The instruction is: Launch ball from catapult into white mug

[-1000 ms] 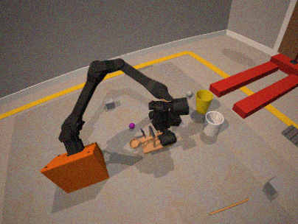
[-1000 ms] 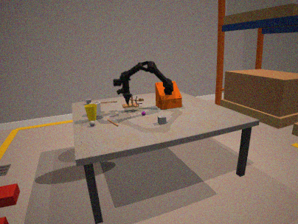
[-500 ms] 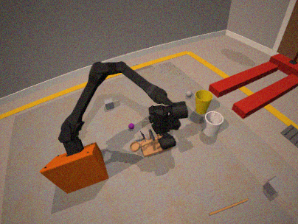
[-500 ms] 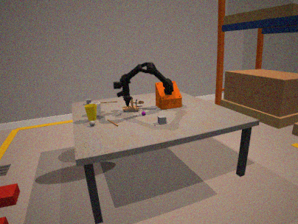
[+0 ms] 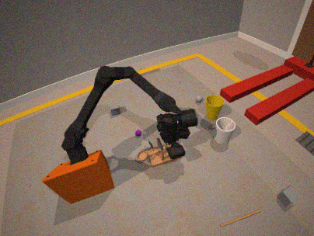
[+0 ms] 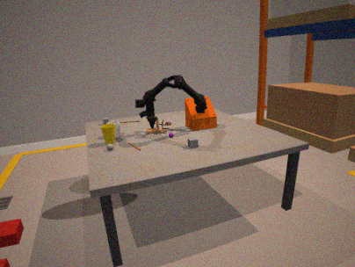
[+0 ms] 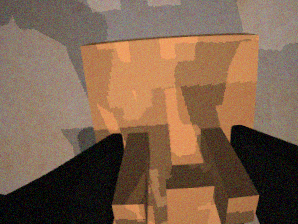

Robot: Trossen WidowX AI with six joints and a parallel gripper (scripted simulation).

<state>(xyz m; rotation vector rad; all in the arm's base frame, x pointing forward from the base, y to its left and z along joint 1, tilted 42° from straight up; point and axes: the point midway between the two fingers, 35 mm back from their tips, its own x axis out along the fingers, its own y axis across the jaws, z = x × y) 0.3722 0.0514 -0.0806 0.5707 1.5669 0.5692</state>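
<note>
The purple ball lies 110 mm behind my gripper tip, 170 mm to the left of it and 20 mm below it. Round my gripper tip: wooden catapult 70 mm behind, 20 mm to the left, 20 mm above; then white mug 280 mm ahead, 10 mm to the right, 10 mm below; then yellow cup 310 mm ahead, 140 mm to the left.
</note>
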